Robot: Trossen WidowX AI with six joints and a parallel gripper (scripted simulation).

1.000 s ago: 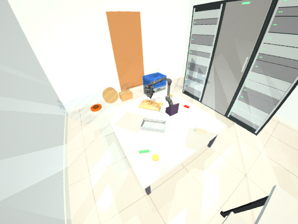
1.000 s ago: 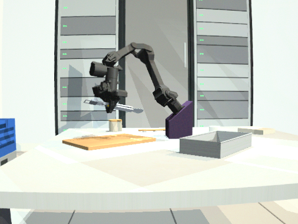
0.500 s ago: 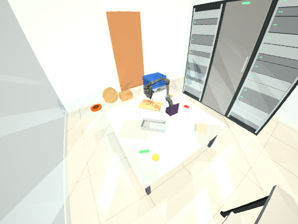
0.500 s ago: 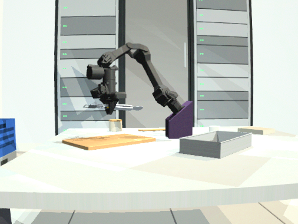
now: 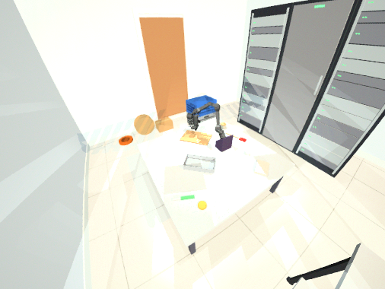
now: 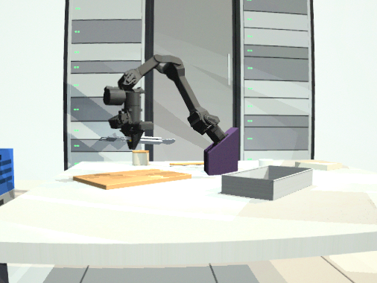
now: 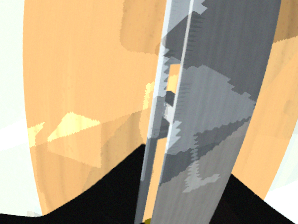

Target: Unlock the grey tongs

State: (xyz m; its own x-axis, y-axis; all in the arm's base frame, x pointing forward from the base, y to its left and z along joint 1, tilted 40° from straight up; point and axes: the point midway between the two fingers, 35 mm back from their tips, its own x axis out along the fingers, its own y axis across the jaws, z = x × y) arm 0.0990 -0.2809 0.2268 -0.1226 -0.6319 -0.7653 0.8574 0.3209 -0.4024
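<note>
My gripper tip is 10 cm above the wooden board. Also, from my gripper tip: roasting tin: 40 cm to the left, 29 cm ahead, 8 cm below; jar: 44 cm behind, 7 cm to the left, 7 cm below.
</note>
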